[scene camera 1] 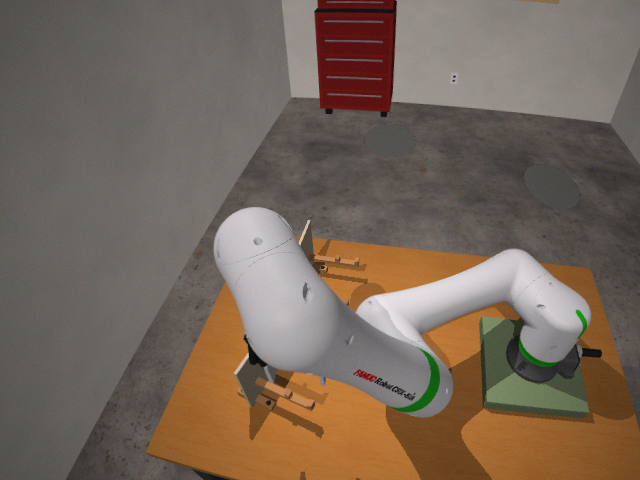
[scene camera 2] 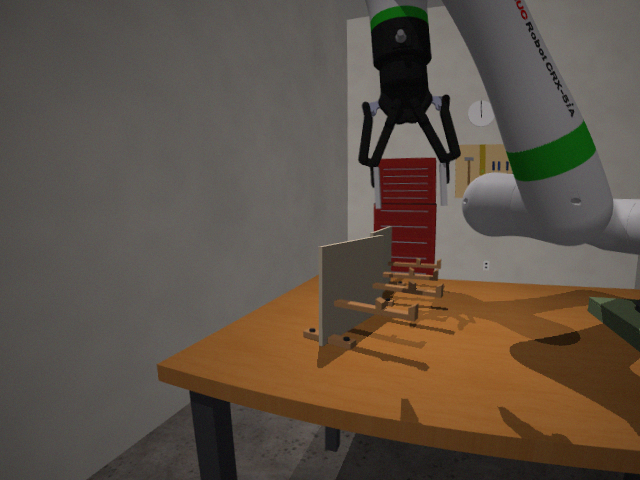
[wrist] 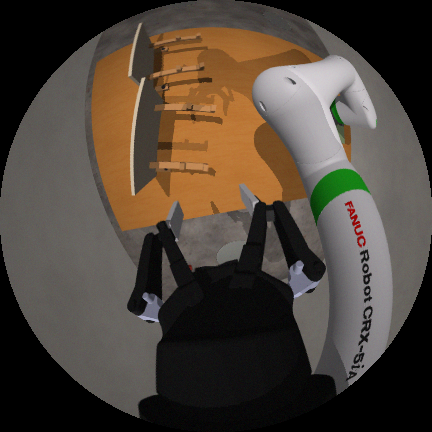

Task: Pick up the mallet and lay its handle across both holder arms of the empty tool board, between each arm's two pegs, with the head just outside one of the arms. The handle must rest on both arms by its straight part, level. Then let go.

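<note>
The mallet does not show in any view. The near tool board stands upright; its nearer holder arm and farther holder arm carry no tool. The far tool board stands behind it; its arms also carry no tool. My gripper is open, fingers wide apart and nothing between them. It points down, high above the boards' level; in scene camera 1 the robot arm largely hides it.
The wooden table carries both boards and the green robot base plate at the right. A wall rises at the left. A red tool cabinet stands beyond the table.
</note>
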